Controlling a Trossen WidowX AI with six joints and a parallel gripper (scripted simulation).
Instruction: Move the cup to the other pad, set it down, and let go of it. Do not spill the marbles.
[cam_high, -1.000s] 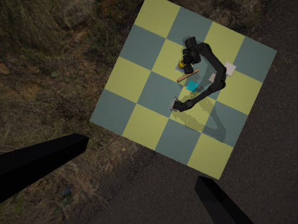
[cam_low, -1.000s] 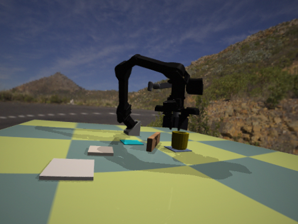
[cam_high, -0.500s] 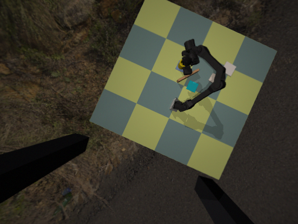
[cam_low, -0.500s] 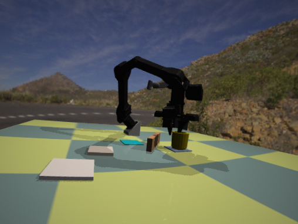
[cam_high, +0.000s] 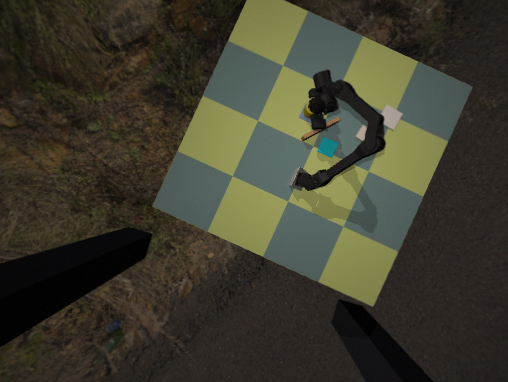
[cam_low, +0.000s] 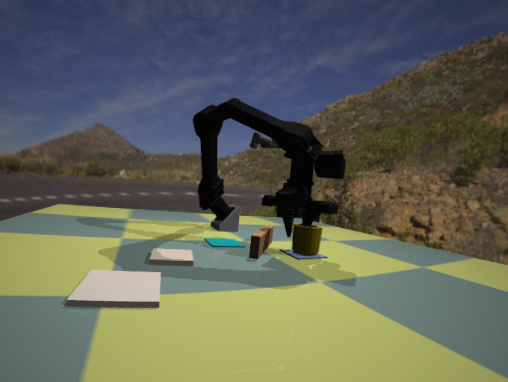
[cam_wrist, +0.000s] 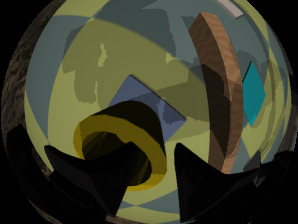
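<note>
Now: the blue-grey pad 4 cm below my gripper tip, 3 cm ahead of it and 1 cm to the left of it. Round my gripper tip: brown wooden bar (6 cm to the right, 5 cm behind, 2 cm below); yellow cup (2 cm ahead, 1 cm to the left); teal pad (14 cm to the right, 12 cm behind, 4 cm below).
</note>
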